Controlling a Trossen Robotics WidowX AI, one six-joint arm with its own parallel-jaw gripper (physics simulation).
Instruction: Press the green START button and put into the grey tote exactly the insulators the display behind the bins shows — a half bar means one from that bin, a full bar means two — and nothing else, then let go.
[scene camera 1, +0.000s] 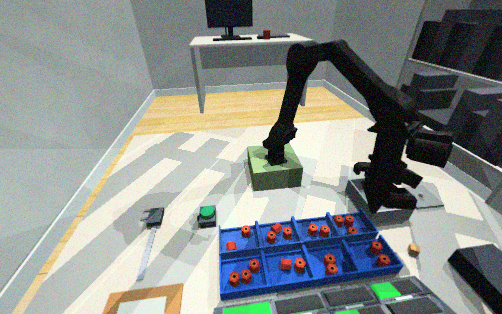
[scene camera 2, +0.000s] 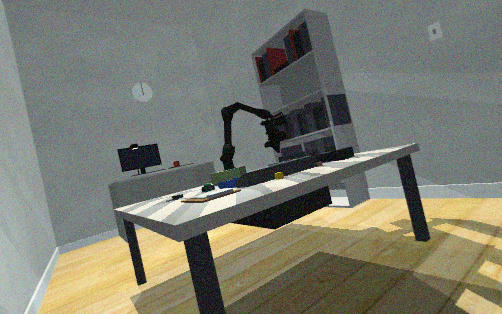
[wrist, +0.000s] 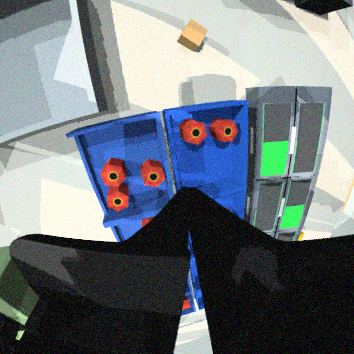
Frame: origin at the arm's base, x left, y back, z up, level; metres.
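Seen in the pictures: gripper, between the fingertips: (scene camera 1: 372, 212) (scene camera 2: 278, 152) (wrist: 187, 194); arm's base, origin of its link: (scene camera 1: 275, 159) (scene camera 2: 229, 169) (wrist: 0, 320).
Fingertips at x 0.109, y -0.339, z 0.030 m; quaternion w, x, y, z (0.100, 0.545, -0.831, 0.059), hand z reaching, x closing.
Note:
Pixels of each thing's top centre, then the offset from my fingertips to it. "*": a spot on its surface instead.
- green START button, centre of its top: (scene camera 1: 206, 210) (scene camera 2: 206, 183) dy +0.223, dx -0.388, dz -0.073 m
- two, centre of its top: (wrist: 195, 132) (scene camera 1: 377, 245) dy -0.040, dx +0.007, dz -0.083 m
- three, centre of its top: (wrist: 112, 175) (scene camera 1: 349, 218) dy +0.056, dx +0.000, dz -0.083 m
- display, a spot on its surface: (wrist: 275, 177) * dy -0.125, dx -0.086, dz -0.068 m
- grey tote, centre of its top: (scene camera 1: 379, 192) dy +0.095, dx +0.139, dz -0.059 m
- tan cube, centre of its top: (wrist: 194, 31) (scene camera 1: 415, 247) dy -0.075, dx +0.102, dz -0.093 m
- black box, a spot on its surface: (scene camera 1: 482, 272) * dy -0.183, dx +0.153, dz -0.061 m
- hammer-like tool, a spot on its surface: (scene camera 1: 154, 216) * dy +0.274, dx -0.544, dz -0.094 m
- orange-edged frame, a spot on its surface: (scene camera 1: 172, 295) * dy +0.027, dx -0.505, dz -0.107 m
- yellow cube, centre of its top: (scene camera 2: 278, 172) dy -0.216, dx -0.319, dz -0.086 m
The green START button (scene camera 1: 207, 212) (scene camera 2: 208, 186) stands left of the blue bins (scene camera 1: 250, 291) (wrist: 205, 105). Red insulators lie in the bins: two (scene camera 1: 376, 246) (wrist: 193, 131) in the front right bin and three (scene camera 1: 349, 220) (wrist: 113, 172) in the back right bin. The display (wrist: 275, 177) shows green half bars in two of its cells in the wrist view; its lower part is hidden by my fingers. The grey tote (scene camera 1: 392, 217) (wrist: 92, 60) stands behind the bins at the right, partly hidden by the arm. My gripper (scene camera 1: 373, 207) (wrist: 187, 194) is shut and empty, above the bins and tote edge.
The arm's base stands on a green block (scene camera 1: 276, 179). A tan cube (scene camera 1: 414, 249) (wrist: 192, 35) lies right of the bins. A black box (scene camera 1: 482, 272) is at the far right. A hammer-like tool (scene camera 1: 154, 216) and an orange-edged frame (scene camera 1: 172, 295) lie at the left. A yellow cube (scene camera 2: 279, 175) lies near the display.

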